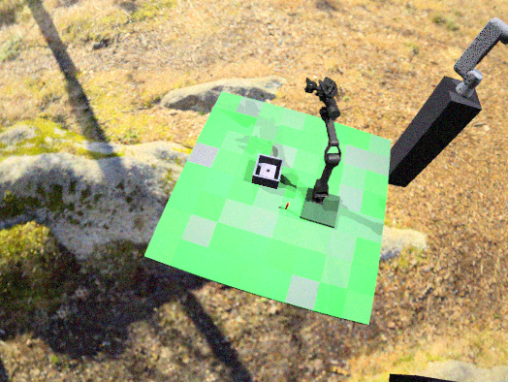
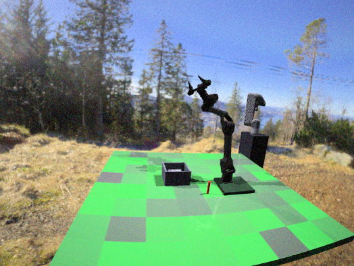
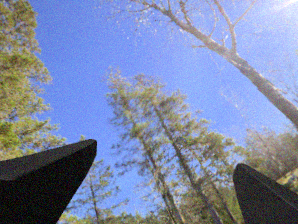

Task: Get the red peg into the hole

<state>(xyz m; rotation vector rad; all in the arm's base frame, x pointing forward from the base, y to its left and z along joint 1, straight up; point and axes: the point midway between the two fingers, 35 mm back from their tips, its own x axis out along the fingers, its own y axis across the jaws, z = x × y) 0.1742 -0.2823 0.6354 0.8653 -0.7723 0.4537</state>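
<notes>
The red peg is 2 cm behind my gripper tip, 38 cm to the left of it and 64 cm below it. The rest, counted from my gripper tip: grey box (13 cm ahead, 17 cm to the left, 65 cm below).
</notes>
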